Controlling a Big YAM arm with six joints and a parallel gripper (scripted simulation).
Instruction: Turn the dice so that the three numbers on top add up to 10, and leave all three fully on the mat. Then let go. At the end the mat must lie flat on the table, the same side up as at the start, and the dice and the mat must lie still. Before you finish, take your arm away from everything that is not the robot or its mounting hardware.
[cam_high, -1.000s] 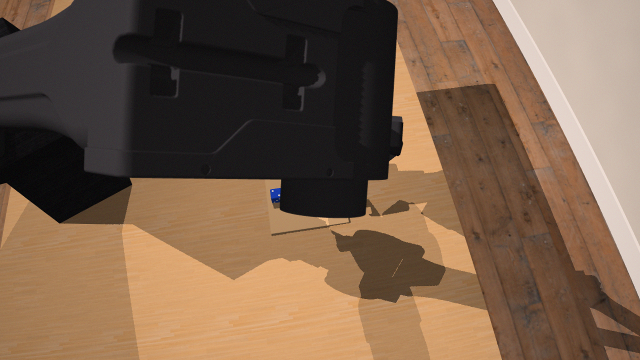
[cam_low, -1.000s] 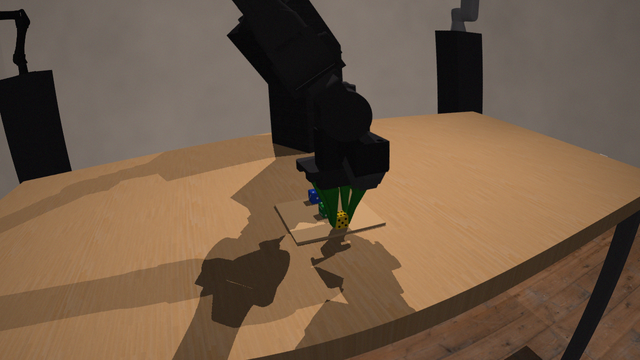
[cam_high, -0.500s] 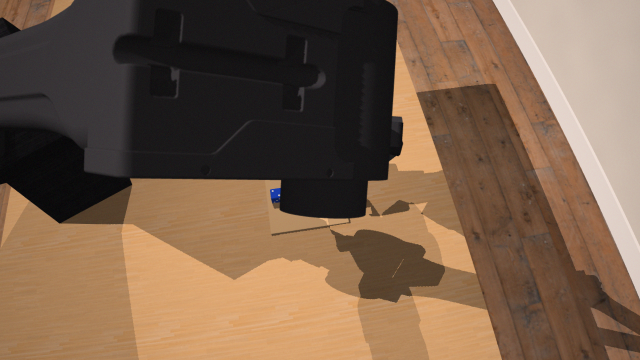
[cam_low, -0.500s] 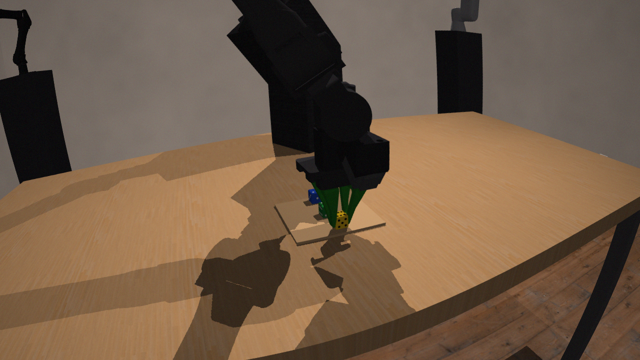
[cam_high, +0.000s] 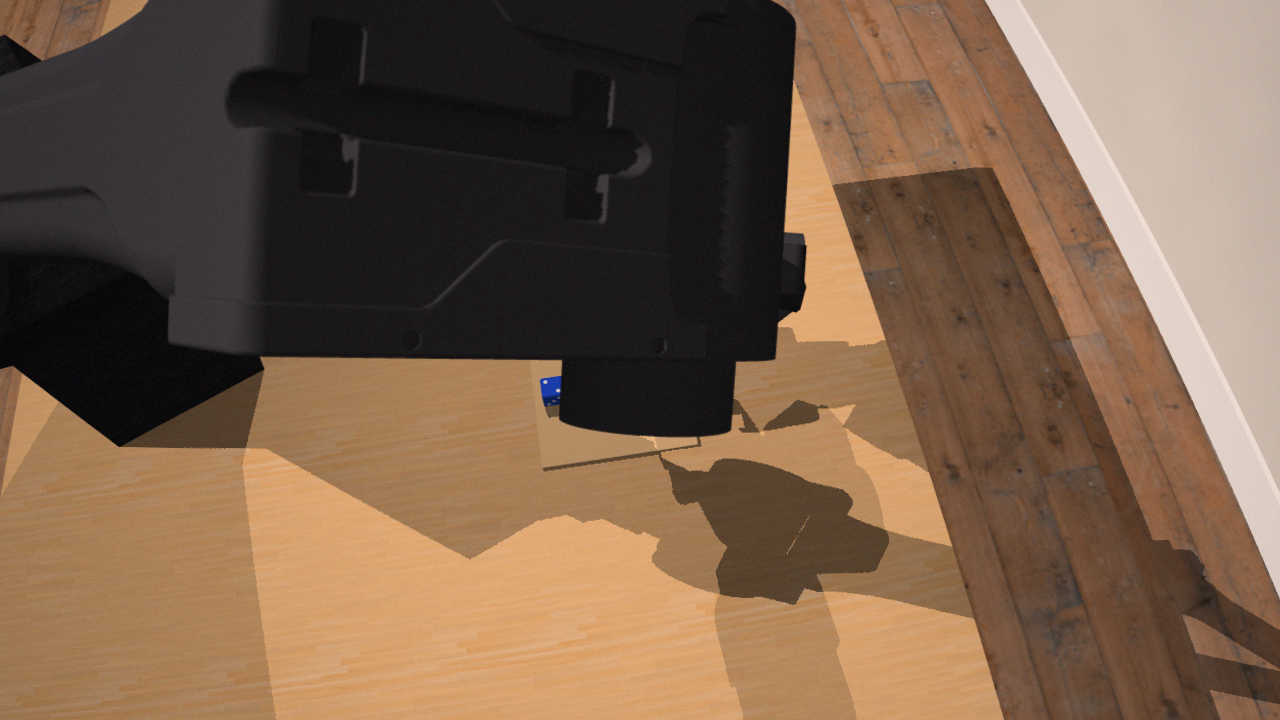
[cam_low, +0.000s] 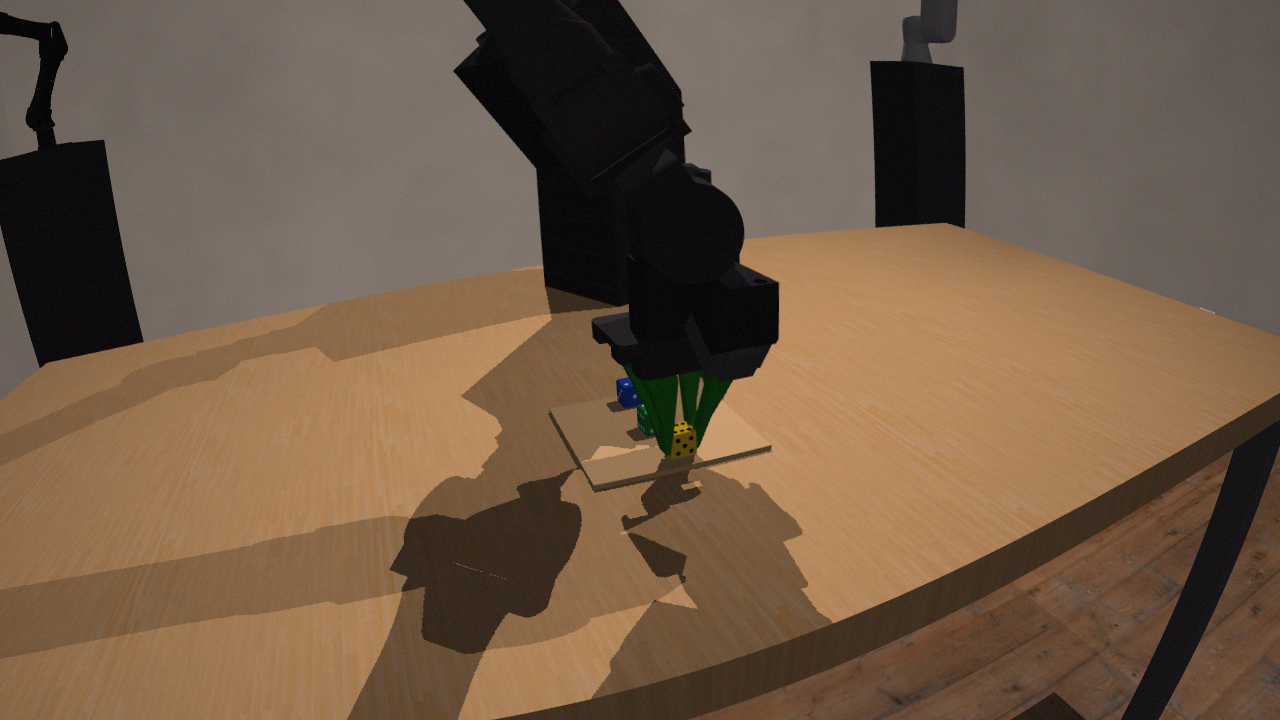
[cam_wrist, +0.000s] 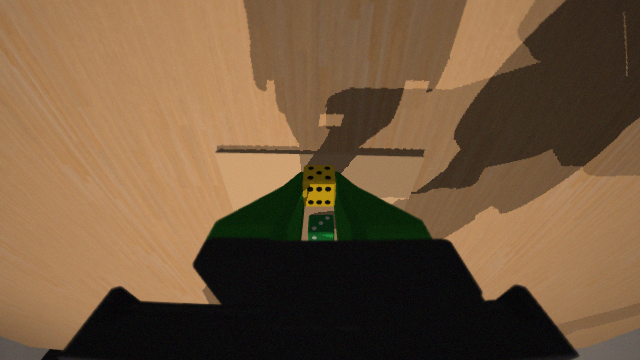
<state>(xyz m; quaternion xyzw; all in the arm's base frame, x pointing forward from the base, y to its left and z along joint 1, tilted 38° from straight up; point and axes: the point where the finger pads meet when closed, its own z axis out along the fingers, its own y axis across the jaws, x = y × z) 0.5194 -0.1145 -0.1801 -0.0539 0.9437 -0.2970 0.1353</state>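
My hand is right at the yellow die. The rest, counted from my hand: green die: 5 cm behind; then blue die: 11 cm behind; then tan mat: 5 cm behind, 2 cm below.
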